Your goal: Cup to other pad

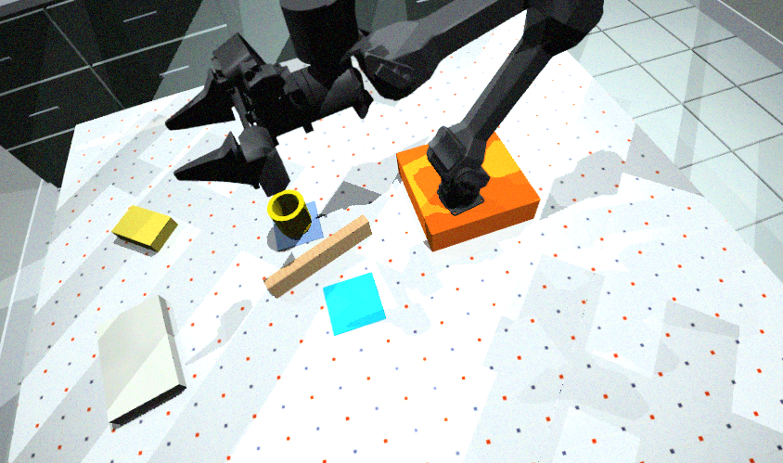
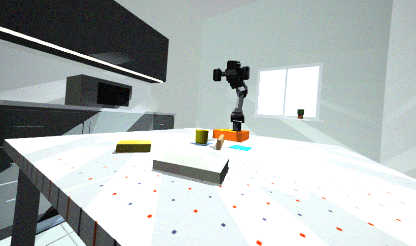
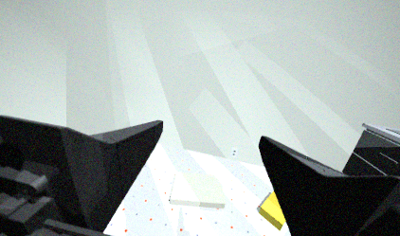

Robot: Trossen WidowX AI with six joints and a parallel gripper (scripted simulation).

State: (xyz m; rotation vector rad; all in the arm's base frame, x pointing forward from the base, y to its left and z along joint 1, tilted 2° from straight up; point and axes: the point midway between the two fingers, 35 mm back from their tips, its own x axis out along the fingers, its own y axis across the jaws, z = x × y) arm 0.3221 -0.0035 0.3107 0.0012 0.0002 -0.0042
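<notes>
My gripper tip is 70 mm past the yellow cup, 130 mm to the left of it and 340 mm above it. Also, from my gripper tip: blue marble 50 mm behind, 130 mm to the right, 360 mm below; cyan pad 100 mm behind, 80 mm to the left, 380 mm below; wooden bar 80 mm behind, 30 mm to the right, 360 mm below.
</notes>
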